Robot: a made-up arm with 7 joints.
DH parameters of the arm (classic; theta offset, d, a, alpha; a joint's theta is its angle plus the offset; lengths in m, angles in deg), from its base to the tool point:
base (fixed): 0 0 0 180
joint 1: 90 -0.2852 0.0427 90
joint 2: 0 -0.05 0.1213 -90
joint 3: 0 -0.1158 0.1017 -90
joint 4: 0 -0.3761 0.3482 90
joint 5: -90 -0.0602 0.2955 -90
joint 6: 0 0.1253 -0.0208 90
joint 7: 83.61 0 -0.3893 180
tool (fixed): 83.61 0.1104 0 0
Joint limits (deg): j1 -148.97..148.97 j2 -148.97..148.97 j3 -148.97..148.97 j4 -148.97..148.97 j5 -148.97..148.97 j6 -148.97..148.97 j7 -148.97..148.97
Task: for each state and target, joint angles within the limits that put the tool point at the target. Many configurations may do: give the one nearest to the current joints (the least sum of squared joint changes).
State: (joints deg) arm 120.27 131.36 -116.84 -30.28 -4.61 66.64 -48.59
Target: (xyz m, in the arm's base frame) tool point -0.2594 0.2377 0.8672
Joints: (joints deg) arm 118.50 146.48 -120.28 -19.94 4.14 97.84 -62.81
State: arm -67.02 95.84 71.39 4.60 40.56 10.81 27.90
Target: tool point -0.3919 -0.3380 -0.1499
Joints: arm -60.82 128.80 109.93 -12.64 25.04 31.35 -28.91
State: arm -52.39 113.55 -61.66 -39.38 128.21 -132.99 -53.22
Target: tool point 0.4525 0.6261 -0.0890
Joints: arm -39.58 109.13 -75.78 -37.59 146.55 -127.76 -56.96
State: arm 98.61 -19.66 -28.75 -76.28 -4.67 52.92 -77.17
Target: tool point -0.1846 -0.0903 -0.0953
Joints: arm 112.76 -30.50 -40.60 -87.15 3.10 48.05 -85.49
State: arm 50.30 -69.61 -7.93 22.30 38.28 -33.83 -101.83
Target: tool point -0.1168 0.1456 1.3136
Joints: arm 48.60 -61.13 26.16 7.00 41.10 -36.38 -120.91
